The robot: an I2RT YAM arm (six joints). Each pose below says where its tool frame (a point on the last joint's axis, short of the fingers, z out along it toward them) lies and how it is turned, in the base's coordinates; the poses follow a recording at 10 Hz.
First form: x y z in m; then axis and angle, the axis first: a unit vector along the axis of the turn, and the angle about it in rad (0 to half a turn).
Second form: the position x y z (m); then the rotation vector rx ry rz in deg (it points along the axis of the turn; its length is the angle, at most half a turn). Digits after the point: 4 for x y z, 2 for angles.
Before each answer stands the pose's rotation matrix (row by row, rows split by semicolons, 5 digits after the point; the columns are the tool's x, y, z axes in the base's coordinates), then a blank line. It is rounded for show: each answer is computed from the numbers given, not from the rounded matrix.
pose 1, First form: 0.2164, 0.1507, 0.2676, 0.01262, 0.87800, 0.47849, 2.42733
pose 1, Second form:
-0.75530 -0.29399 0.58575; 0.33289 0.59777 0.72928; -0.56454 0.74581 -0.35363

0.2164, 0.1507, 0.2676, 1.76, 122.11, 66.55
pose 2, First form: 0.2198, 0.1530, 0.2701, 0.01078, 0.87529, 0.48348, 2.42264
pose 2, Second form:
-0.75229 -0.30188 0.58560; 0.33495 0.59015 0.73453; -0.56733 0.74873 -0.34285

0.2198, 0.1530, 0.2701, 1.50, 121.50, 67.11
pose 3, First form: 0.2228, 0.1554, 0.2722, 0.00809, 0.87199, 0.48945, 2.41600
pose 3, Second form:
-0.74799 -0.31246 0.58556; 0.33712 0.58110 0.74072; -0.57171 0.75146 -0.32932

0.2228, 0.1554, 0.2722, 1.12, 120.71, 67.75
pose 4, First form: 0.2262, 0.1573, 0.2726, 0.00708, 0.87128, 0.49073, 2.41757
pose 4, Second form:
-0.74906 -0.31427 0.58322; 0.33585 0.57869 0.74319; -0.57106 0.75256 -0.32792

0.2262, 0.1573, 0.2726, 0.98, 120.69, 67.97
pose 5, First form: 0.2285, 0.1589, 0.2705, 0.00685, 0.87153, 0.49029, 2.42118
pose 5, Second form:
-0.75145 -0.31299 0.58083; 0.33390 0.57887 0.74392; -0.56906 0.75296 -0.33049

0.2285, 0.1589, 0.2705, 0.95, 120.90, 68.01
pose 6, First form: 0.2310, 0.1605, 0.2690, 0.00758, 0.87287, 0.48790, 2.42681
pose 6, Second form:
-0.75513 -0.30818 0.57862; 0.33141 0.58207 0.74254; -0.56563 0.75247 -0.33741

0.2310, 0.1605, 0.2690, 1.05, 121.37, 67.84
